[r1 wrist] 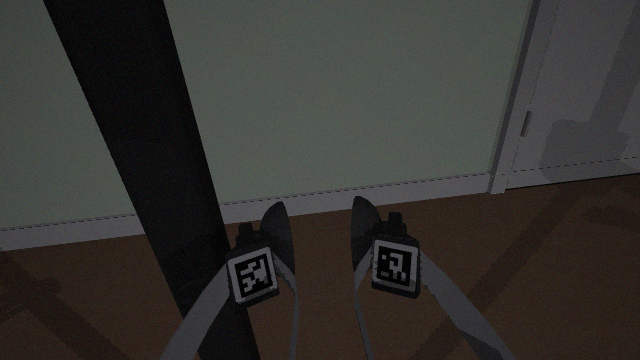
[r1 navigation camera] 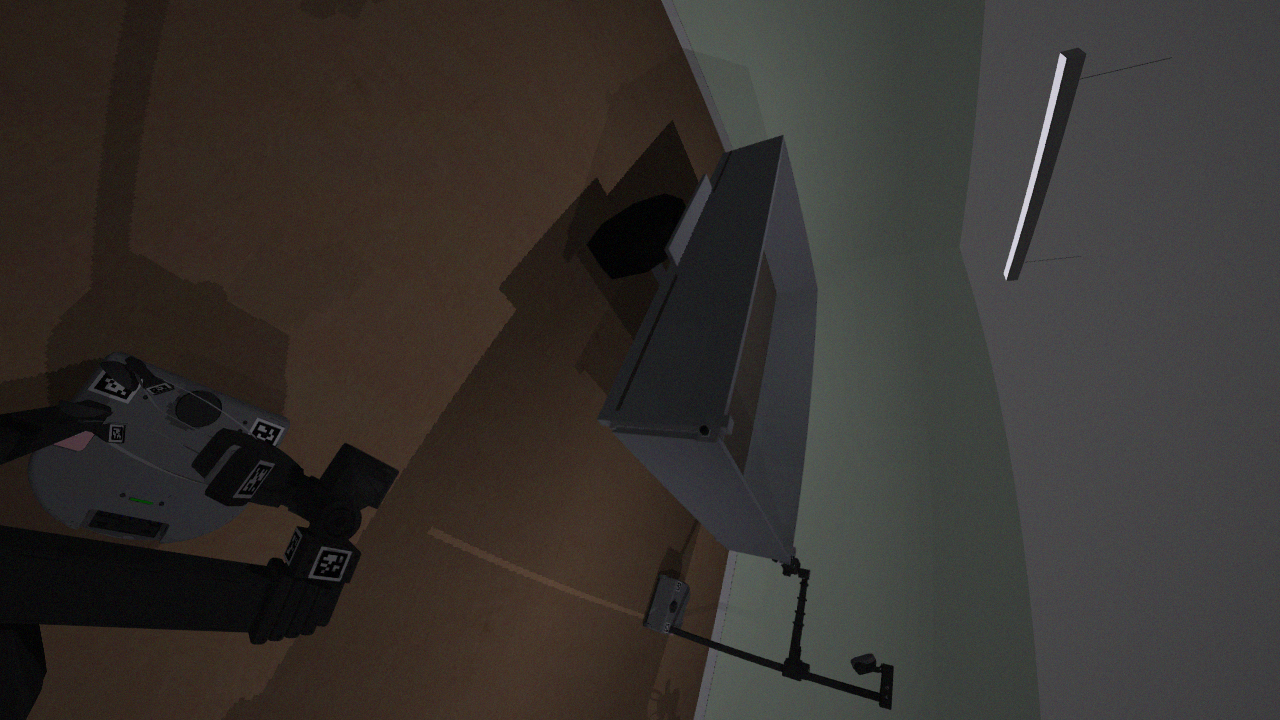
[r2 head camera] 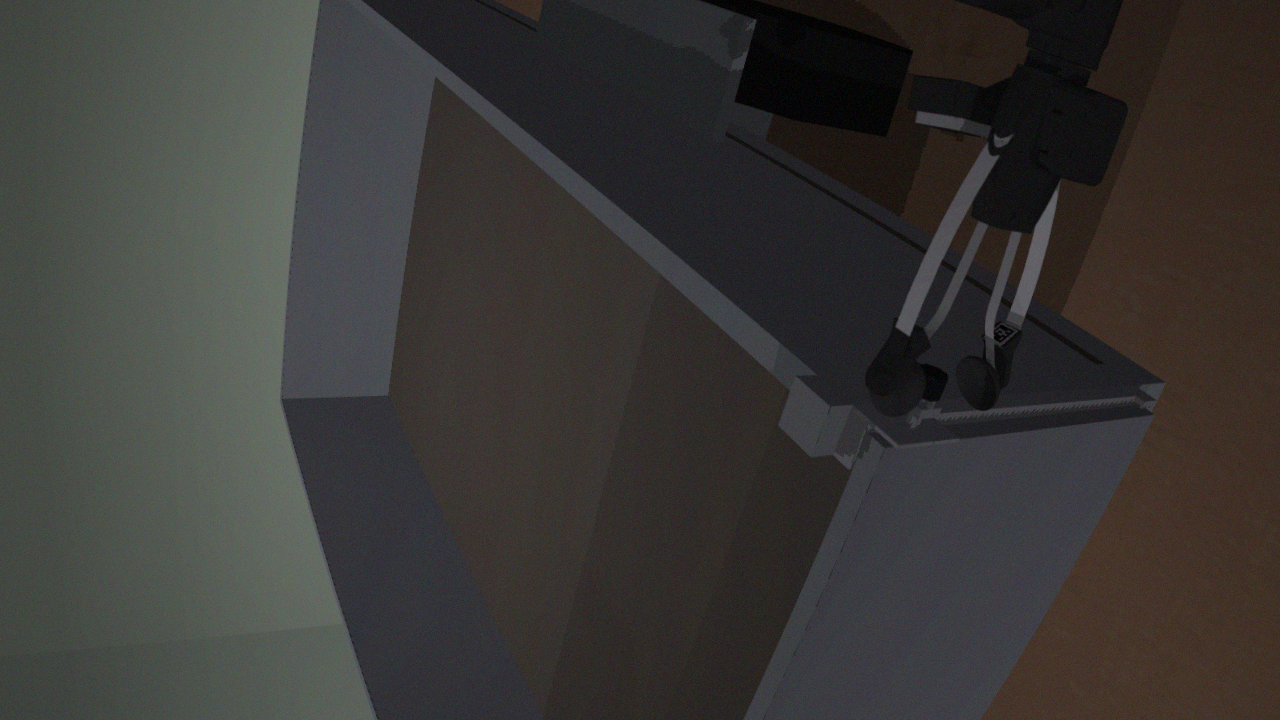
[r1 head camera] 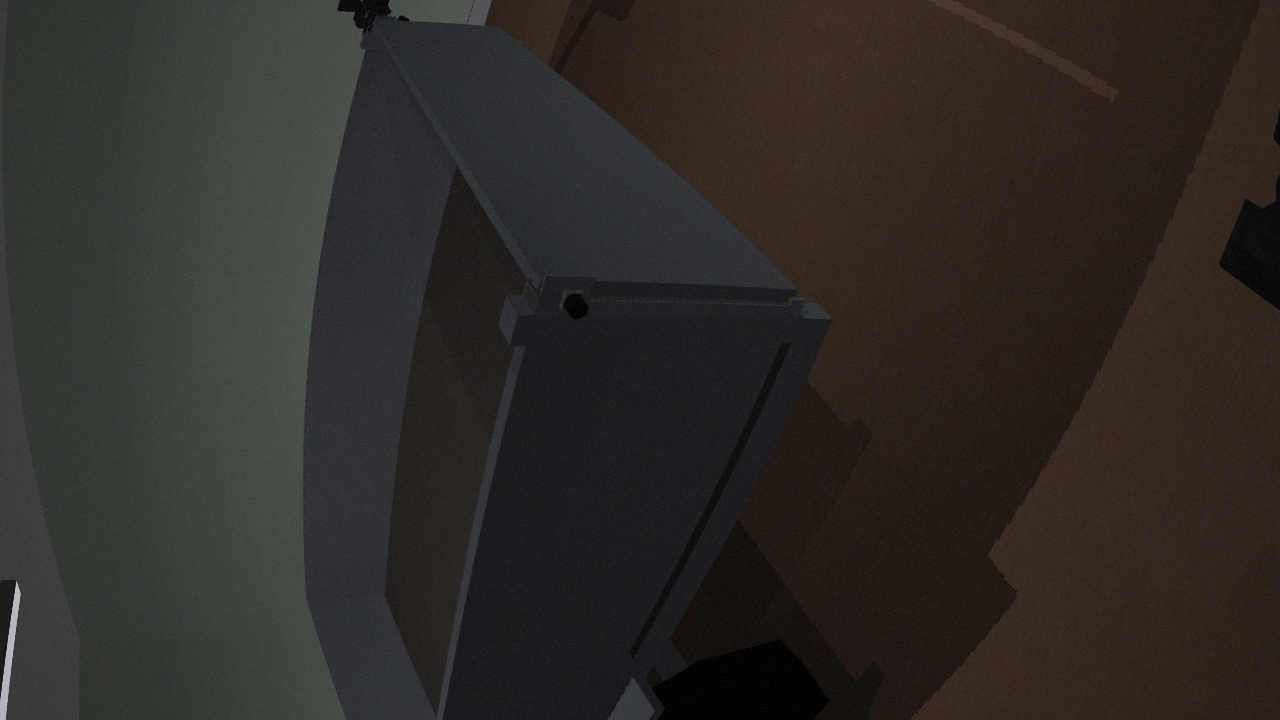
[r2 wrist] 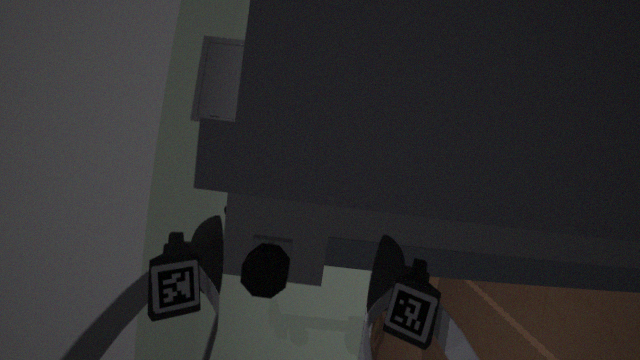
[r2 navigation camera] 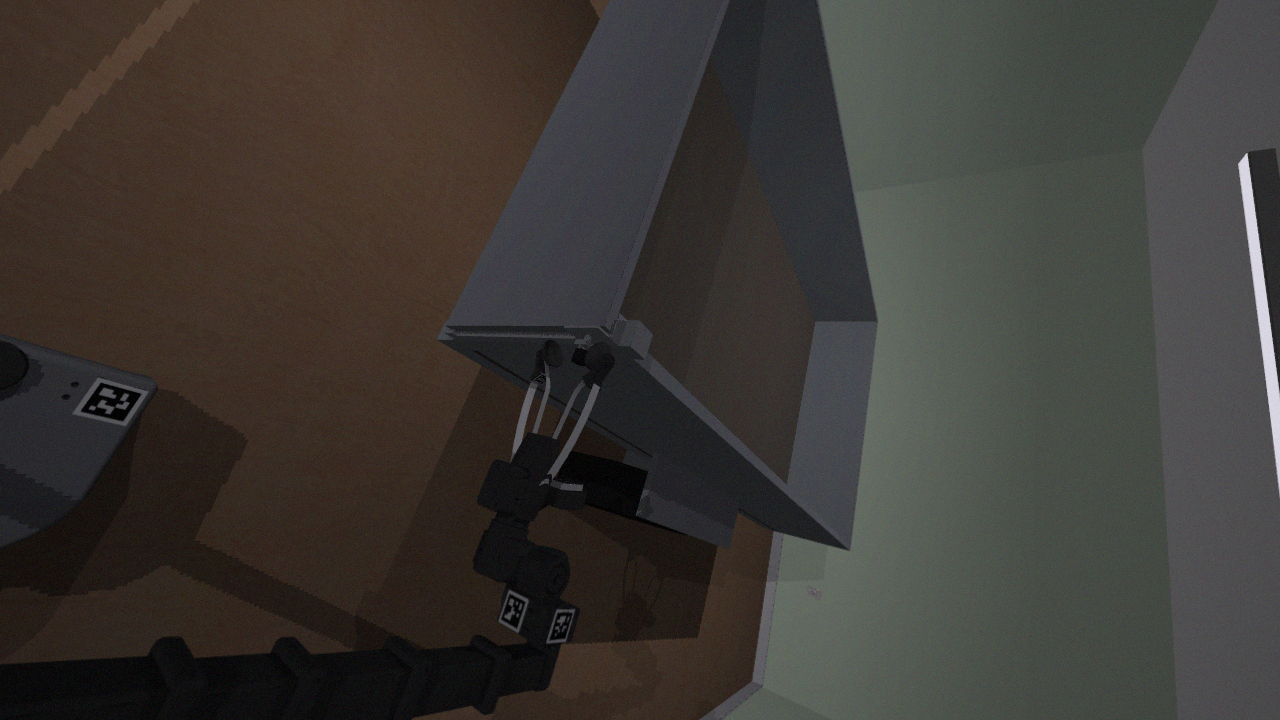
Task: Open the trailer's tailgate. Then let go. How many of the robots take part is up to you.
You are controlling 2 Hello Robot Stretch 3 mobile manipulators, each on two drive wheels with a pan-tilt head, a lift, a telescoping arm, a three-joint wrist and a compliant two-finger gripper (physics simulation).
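Note:
The tailgate (r1 head camera: 572, 161) (r1 navigation camera: 698, 483) (r2 head camera: 966, 555) (r2 navigation camera: 572, 197) is the upright end panel of the grey trailer (r1 head camera: 608, 447) (r1 navigation camera: 716, 295) (r2 head camera: 778, 259) (r2 navigation camera: 680, 411). It stands against the corner posts. A black latch knob (r1 head camera: 575, 306) (r1 navigation camera: 704, 430) sits on the side by r1, with no gripper at it. A second black knob (r2 wrist: 265, 270) sits on r2's side. The r2 gripper (r2 wrist: 297, 262) (r2 head camera: 935, 385) (r2 navigation camera: 575, 356) is open, its fingertips on either side of that knob. The r1 gripper (r1 wrist: 323, 235) is open and empty, away from the trailer, facing a wall.
The trailer's black wheel (r1 head camera: 742, 680) (r1 navigation camera: 637, 237) and fender (r1 navigation camera: 691, 223) stick out at its side. Robot r2's base (r1 navigation camera: 666, 604) and mast (r1 navigation camera: 832, 682) stand beyond the tailgate. A dark bar (r1 wrist: 145, 125) and a door (r1 wrist: 575, 100) show in the r1 wrist view.

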